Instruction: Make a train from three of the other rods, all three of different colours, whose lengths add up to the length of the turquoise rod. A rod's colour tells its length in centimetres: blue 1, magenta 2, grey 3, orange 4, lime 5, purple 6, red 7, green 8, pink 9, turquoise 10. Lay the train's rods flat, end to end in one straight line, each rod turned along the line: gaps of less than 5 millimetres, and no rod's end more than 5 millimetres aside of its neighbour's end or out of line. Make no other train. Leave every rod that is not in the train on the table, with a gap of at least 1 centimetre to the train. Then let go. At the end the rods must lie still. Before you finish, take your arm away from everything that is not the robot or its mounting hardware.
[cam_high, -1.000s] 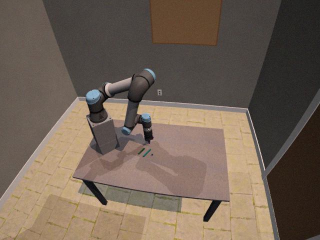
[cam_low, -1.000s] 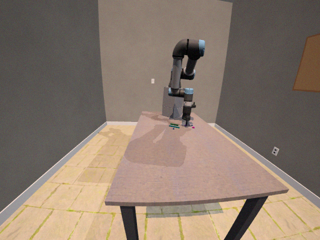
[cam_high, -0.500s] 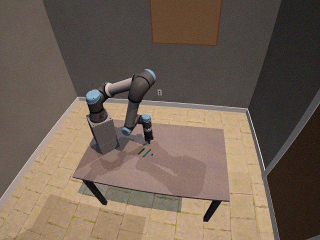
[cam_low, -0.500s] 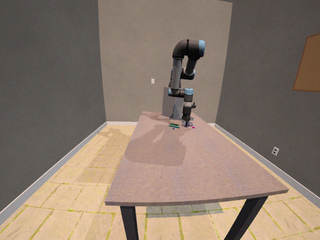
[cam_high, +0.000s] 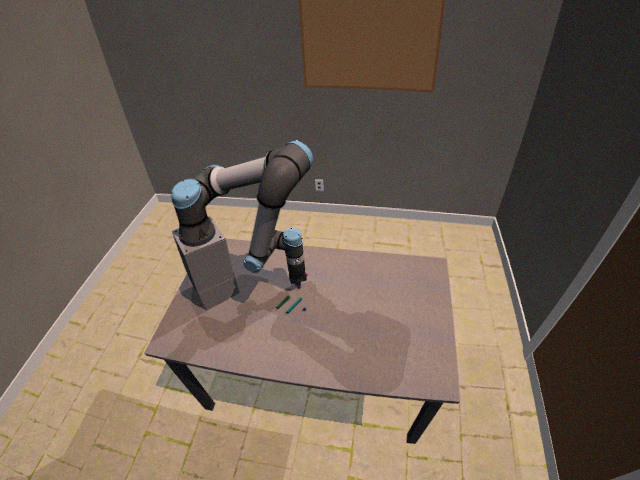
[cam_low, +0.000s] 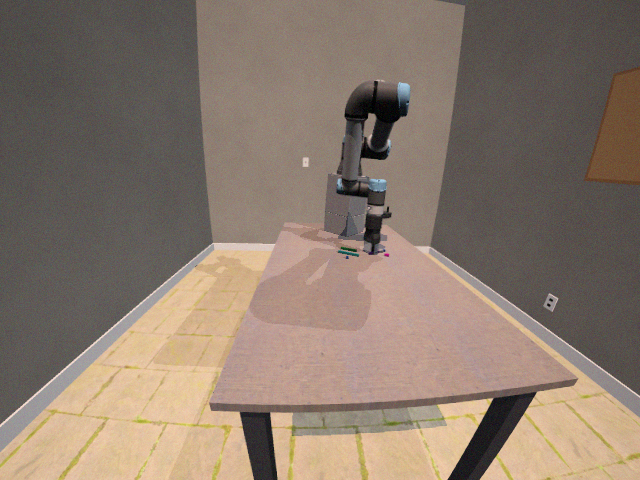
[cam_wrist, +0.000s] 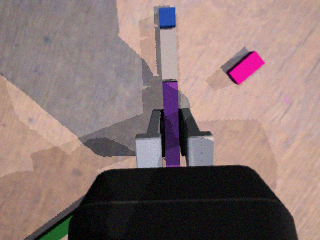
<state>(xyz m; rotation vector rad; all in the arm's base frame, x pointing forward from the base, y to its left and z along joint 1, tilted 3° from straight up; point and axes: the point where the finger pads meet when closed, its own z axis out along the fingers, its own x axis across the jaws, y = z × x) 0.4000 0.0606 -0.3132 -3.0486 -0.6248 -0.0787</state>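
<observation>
The purple rod is 1 cm below my hand. The rest, counted from my hand: magenta rod 5 cm to the left, 3 cm ahead, 1 cm below; then green rod 11 cm to the right, 5 cm behind, 1 cm below; then grey rod 4 cm to the left, 2 cm behind, 1 cm below.
</observation>
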